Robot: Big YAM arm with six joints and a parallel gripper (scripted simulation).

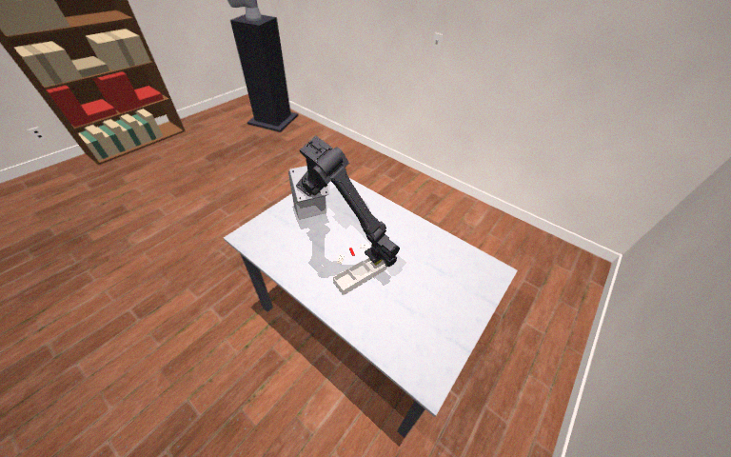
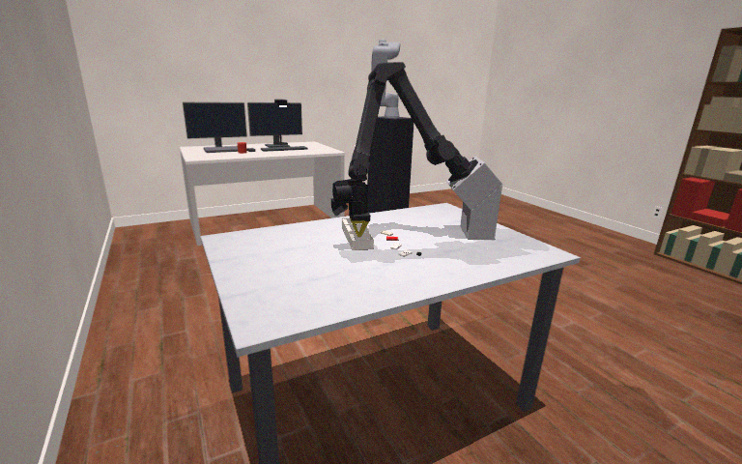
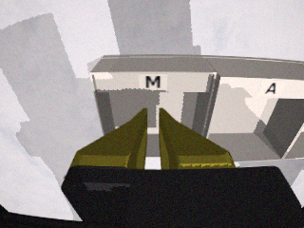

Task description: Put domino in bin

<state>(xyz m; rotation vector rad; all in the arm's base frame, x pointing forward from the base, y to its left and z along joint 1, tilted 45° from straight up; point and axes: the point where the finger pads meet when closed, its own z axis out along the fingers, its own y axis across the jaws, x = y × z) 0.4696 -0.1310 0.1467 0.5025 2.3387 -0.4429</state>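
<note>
The white domino is 180 mm to the left of my hand, 70 mm behind it and 40 mm below it. Also, from my hand: long bin (70 mm to the right, 50 mm behind, 20 mm below); then tiny black piece (220 mm to the left, 100 mm behind, 40 mm below); then small red piece (140 mm behind, 50 mm to the left, 40 mm below).
</note>
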